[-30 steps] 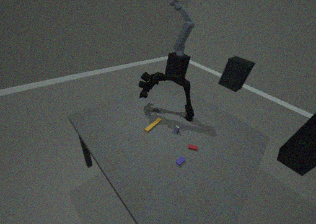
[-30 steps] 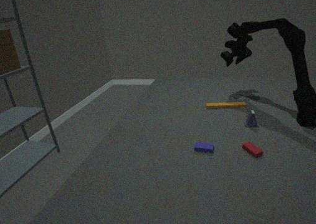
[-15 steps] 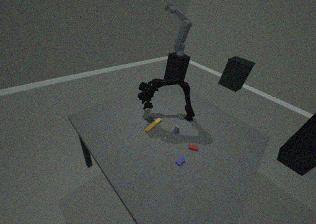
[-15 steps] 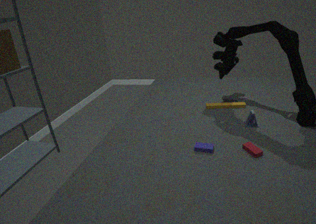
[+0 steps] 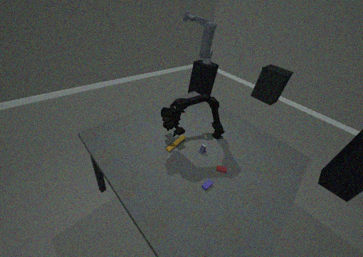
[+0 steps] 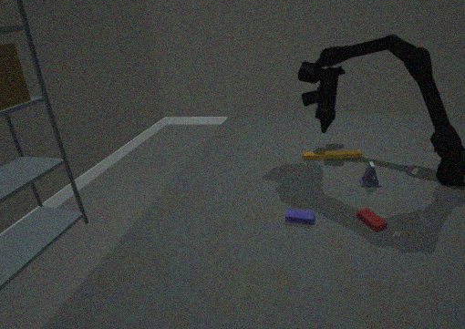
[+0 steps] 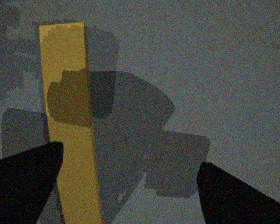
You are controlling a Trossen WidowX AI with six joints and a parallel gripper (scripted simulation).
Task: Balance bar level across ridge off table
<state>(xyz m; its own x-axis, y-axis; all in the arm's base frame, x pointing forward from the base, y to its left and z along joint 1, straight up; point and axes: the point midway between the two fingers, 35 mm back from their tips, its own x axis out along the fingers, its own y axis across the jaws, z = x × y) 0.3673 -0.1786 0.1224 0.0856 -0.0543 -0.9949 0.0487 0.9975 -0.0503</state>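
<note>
Right now my gripper tip is 80 mm above the yellow bar, 40 mm to the right of it and 30 mm past it. The rest, counted from my gripper tip: purple block 410 mm to the left, 80 mm below, 60 mm ahead; red block 400 mm to the left, 110 mm behind, 80 mm below.
</note>
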